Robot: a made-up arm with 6 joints.
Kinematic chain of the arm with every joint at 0, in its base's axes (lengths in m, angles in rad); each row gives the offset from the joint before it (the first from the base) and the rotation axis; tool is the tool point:
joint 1: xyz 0 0 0.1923 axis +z
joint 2: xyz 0 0.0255 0 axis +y
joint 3: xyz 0 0 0.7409 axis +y
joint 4: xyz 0 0 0.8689 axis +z
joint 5: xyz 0 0 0 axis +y
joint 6: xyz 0 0 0.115 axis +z
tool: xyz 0 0 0
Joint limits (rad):
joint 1: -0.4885..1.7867
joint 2: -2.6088..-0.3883
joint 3: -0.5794..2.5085
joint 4: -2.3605..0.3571
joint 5: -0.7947..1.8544
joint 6: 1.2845..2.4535
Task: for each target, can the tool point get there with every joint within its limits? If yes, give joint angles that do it. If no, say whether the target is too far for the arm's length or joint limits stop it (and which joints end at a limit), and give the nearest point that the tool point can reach.
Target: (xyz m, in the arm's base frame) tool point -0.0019 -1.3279 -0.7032
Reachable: yes | joints 1.5919 -2.3768 0.2606 0.0389 1.4426 1.3808
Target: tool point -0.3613 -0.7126 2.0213
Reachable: no: too far | nearest point -0.3123 -0.6159 1.7731 | short by 0.271 m
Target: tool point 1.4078 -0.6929 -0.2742
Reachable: no: joint limits stop it (at a limit: joint 1, joint 2) | nearest point 0.3405 -1.1445 -0.2136 | short by 1.161 m
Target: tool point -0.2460 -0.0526 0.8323
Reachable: yes | joints 0.1757 -1.8272 2.2573 -0.4156 0.8300 1.4268
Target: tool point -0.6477 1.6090 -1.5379
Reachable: no: too far | nearest point -0.8579 0.5778 -1.1490 | short by 1.122 m
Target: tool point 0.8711 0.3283 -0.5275
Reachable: no: joint limits stop it (at a limit: joint 2, joint 3) | nearest point 0.4792 0.1806 0.3212 | short by 0.946 m
